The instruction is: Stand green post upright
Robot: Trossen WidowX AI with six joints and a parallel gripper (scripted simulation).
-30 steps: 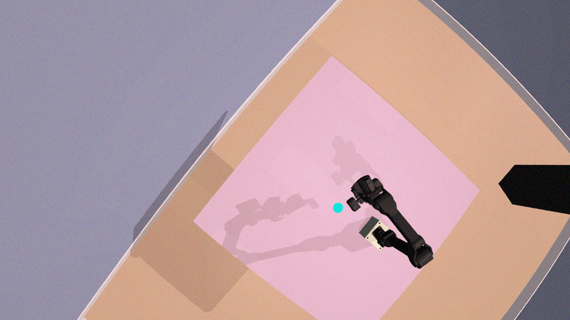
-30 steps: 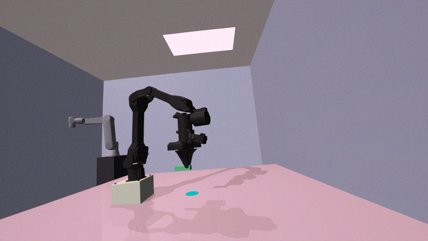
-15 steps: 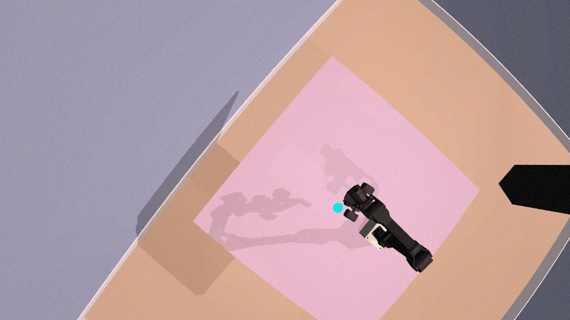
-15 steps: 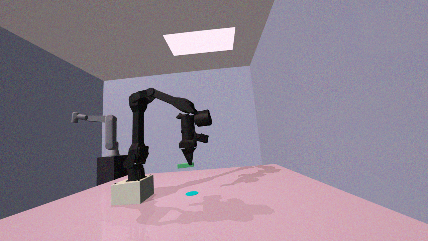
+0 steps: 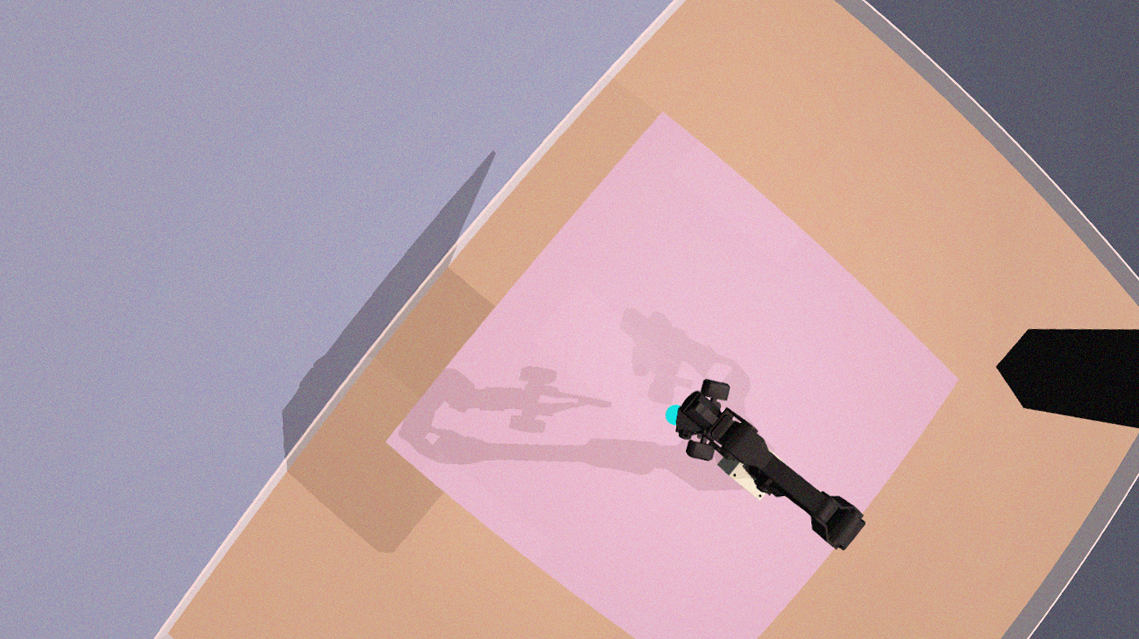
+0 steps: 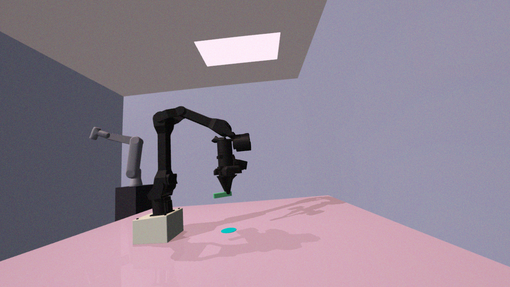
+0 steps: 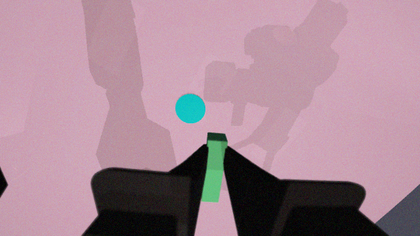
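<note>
My gripper tip is now 14 cm above the cyan circle, 4 cm to the right of it and 2 cm past it. From my gripper tip the other things lie so: green post: 2 cm behind, 1 cm to the right.
</note>
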